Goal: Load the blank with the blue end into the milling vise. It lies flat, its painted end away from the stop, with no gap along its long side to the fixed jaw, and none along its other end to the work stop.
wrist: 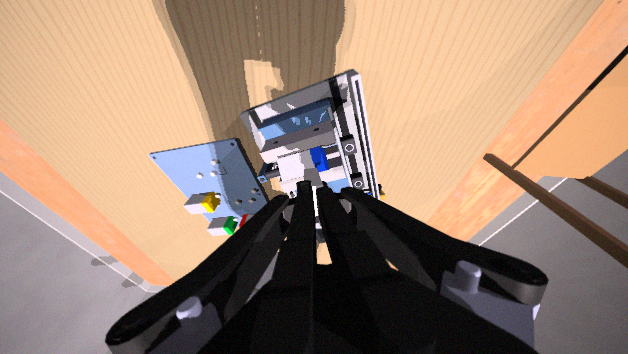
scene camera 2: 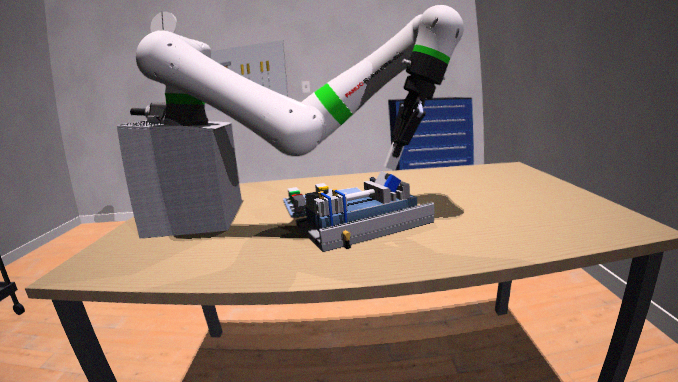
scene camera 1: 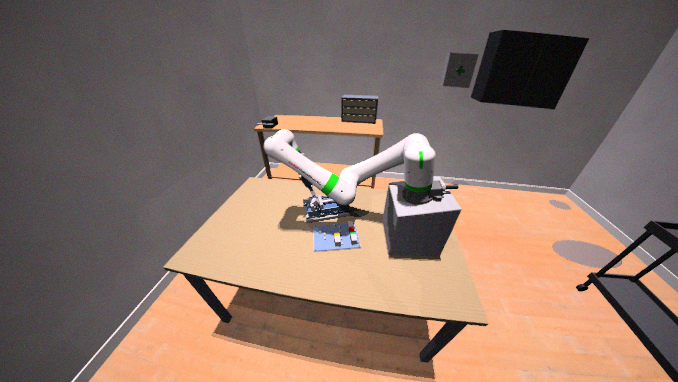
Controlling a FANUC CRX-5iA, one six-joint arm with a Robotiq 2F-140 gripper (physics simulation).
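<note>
The blank with the blue end (scene camera 2: 392,182) (wrist: 294,167) is in the milling vise (scene camera 1: 320,211) (scene camera 2: 367,209) (wrist: 295,123). In scene camera 2 it looks tilted, between the moving jaw (scene camera 2: 376,192) and the fixed jaw (scene camera 2: 405,189) (wrist: 300,140). In the wrist view its blue end points right, away from the work stop (wrist: 270,171) at the left. Its contact with the fixed jaw and stop cannot be made out. My gripper (scene camera 2: 384,172) (wrist: 311,179) is shut and empty, its tips at the blank's upper side, touching or very near; they hide part of it.
A blue plate (scene camera 1: 324,243) (wrist: 182,162) with pegs lies beside the vise. It carries a yellow-ended blank (scene camera 1: 337,240) (wrist: 200,202), a green-ended blank (scene camera 1: 354,238) (wrist: 221,226) and a red-ended one (scene camera 1: 351,228). The arm's grey pedestal (scene camera 1: 420,232) (scene camera 2: 182,185) stands on the table.
</note>
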